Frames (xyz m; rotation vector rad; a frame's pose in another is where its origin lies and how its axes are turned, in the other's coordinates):
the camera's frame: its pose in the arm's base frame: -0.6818 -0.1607 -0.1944 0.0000 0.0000 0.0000
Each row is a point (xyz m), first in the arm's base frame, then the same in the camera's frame.
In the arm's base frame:
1: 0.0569 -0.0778 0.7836
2: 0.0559 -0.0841 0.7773
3: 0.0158 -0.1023 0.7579
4: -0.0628 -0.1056 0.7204
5: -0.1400 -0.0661 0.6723
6: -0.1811 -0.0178 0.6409
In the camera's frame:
1: 0.7387 0.0829 0.9780
2: 0.7377 0.0766 0.9717
3: 0.6976 0.0584 0.9523
4: 0.6190 0.0551 0.9148
5: 0.5418 0.0946 0.8667
6: 0.5007 0.1429 0.8353

